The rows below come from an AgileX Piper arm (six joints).
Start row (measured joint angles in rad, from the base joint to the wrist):
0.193, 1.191, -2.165, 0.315, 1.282, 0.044
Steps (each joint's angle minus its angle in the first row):
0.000, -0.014, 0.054, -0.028, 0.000, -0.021
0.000, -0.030, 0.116, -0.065, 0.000, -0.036
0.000, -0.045, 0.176, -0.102, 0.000, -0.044
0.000, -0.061, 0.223, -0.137, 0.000, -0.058
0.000, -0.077, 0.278, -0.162, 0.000, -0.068
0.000, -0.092, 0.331, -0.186, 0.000, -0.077
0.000, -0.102, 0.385, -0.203, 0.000, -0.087
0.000, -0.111, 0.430, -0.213, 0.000, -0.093
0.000, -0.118, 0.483, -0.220, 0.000, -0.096
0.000, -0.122, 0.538, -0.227, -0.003, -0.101
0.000, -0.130, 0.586, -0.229, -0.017, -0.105
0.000, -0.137, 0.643, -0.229, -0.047, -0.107
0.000, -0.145, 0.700, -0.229, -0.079, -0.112
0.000, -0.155, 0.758, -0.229, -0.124, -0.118
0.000, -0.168, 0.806, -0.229, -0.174, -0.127
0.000, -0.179, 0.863, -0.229, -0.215, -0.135
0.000, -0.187, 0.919, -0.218, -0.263, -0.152
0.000, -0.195, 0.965, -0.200, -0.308, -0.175
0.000, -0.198, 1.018, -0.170, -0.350, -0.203
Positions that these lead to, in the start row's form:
0.193, 1.177, -2.111, 0.287, 1.282, 0.023
0.193, 1.161, -2.049, 0.250, 1.282, 0.008
0.193, 1.146, -1.989, 0.213, 1.282, 0.000
0.193, 1.130, -1.942, 0.178, 1.282, -0.014
0.193, 1.114, -1.887, 0.153, 1.282, -0.024
0.193, 1.099, -1.834, 0.129, 1.282, -0.033
0.193, 1.089, -1.780, 0.112, 1.282, -0.043
0.193, 1.080, -1.735, 0.102, 1.282, -0.049
0.193, 1.073, -1.682, 0.095, 1.282, -0.052
0.193, 1.069, -1.627, 0.088, 1.279, -0.057
0.193, 1.061, -1.579, 0.086, 1.265, -0.061
0.193, 1.054, -1.522, 0.086, 1.235, -0.063
0.193, 1.046, -1.465, 0.086, 1.203, -0.068
0.193, 1.036, -1.407, 0.086, 1.158, -0.074
0.193, 1.023, -1.359, 0.086, 1.108, -0.083
0.193, 1.012, -1.302, 0.086, 1.067, -0.091
0.193, 1.004, -1.246, 0.097, 1.019, -0.108
0.193, 0.996, -1.200, 0.115, 0.974, -0.131
0.193, 0.993, -1.147, 0.145, 0.932, -0.159

